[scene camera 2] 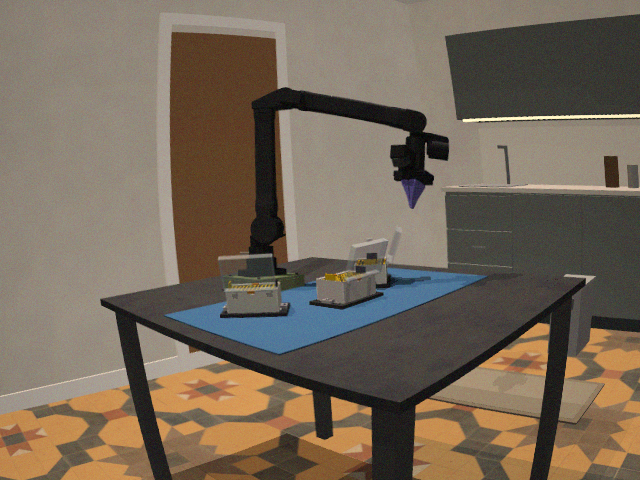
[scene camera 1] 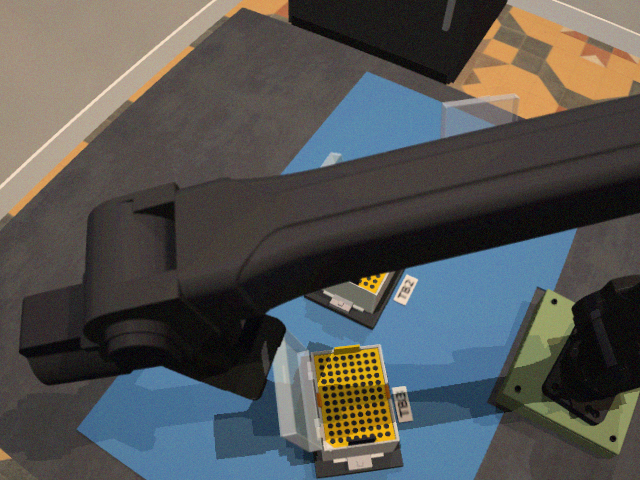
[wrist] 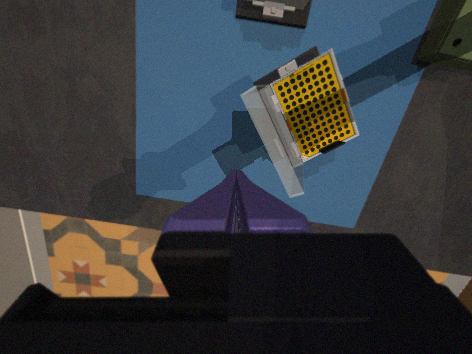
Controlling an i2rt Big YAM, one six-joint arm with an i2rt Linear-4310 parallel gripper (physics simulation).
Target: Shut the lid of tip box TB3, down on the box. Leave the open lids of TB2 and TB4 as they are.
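Frame: origin at the arm's base, x ahead, y left, z up, level; millimetres.
Seen in the pictures: gripper, fingertip midpoint: (scene camera 2: 411, 208) (scene camera 1: 237, 354) (wrist: 236, 177); arm's base, link origin: (scene camera 1: 586, 372).
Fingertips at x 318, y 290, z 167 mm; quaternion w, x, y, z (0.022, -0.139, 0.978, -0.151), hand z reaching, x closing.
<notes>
Pixels of each thing's top centre, then the offset from my fingertips to it. "spot": a spot on its surface instead. Level surfaces: height alone.
- Tip box TB3, top centre: (scene camera 1: 354, 391) (wrist: 320, 110) (scene camera 2: 370, 256) 92 mm back, 79 mm right, 126 mm down
- TB4's open lid, surface spot: (scene camera 1: 478, 114) (scene camera 2: 245, 268) spot: 6 mm back, 523 mm right, 84 mm down
- blue mat, surface height: 200 mm down
- dark table, surface height: 203 mm down
- label TB3, surface spot: (scene camera 1: 403, 404) spot: 141 mm back, 126 mm right, 198 mm down
Tip box TB3 (scene camera 1: 356, 397) (scene camera 2: 384, 274) (wrist: 317, 107) holds a yellow tip rack. Its clear lid (scene camera 1: 294, 397) (scene camera 2: 395, 243) (wrist: 272, 145) stands open on the side away from the arm's base. My gripper (scene camera 2: 412, 206) (wrist: 236, 177) is shut and empty, its purple fingertips together, high above the table. In the wrist view the tips appear just outside the lid, near its lower end. In scene camera 1 the fingers are hidden. TB2 (scene camera 1: 369, 281) (scene camera 2: 346, 290) is partly hidden by the arm in scene camera 1. TB4's open lid (scene camera 1: 478, 114) (scene camera 2: 245, 266) shows; its box (scene camera 2: 253, 299) is hidden in scene camera 1.
The boxes stand on a blue mat (scene camera 1: 361, 113) (scene camera 2: 289, 335) (wrist: 165, 65) on a dark table (scene camera 1: 180, 103). The green base plate (scene camera 1: 542, 330) (wrist: 445, 50) bears the arm. The forearm (scene camera 1: 413, 196) (scene camera 2: 351, 107) reaches across above TB2. The label TB3 (scene camera 1: 403, 404) lies beside its box.
</notes>
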